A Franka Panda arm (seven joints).
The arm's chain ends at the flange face. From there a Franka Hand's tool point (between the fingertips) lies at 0.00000 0.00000 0.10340 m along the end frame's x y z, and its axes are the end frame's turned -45 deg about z.
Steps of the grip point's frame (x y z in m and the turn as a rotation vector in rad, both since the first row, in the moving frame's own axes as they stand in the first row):
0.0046, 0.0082, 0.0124, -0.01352, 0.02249, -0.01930
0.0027, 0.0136, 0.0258, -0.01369, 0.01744, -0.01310
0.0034, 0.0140, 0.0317, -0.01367, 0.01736, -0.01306
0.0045, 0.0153, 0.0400, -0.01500, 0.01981, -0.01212
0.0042, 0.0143, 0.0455, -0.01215, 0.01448, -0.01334
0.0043, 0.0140, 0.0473, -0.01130, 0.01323, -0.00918
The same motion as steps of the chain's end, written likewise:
0.0064, 0.0032, 0.0124, 0.00634, 0.02546, -0.01930
0.0093, 0.0080, 0.0258, 0.00265, 0.02201, -0.01310
0.0100, 0.0078, 0.0317, 0.00261, 0.02194, -0.01306
0.0115, 0.0080, 0.0400, 0.00340, 0.02461, -0.01212
0.0111, 0.0073, 0.0455, 0.00165, 0.01883, -0.01334
0.0111, 0.0070, 0.0473, 0.00136, 0.01735, -0.00918

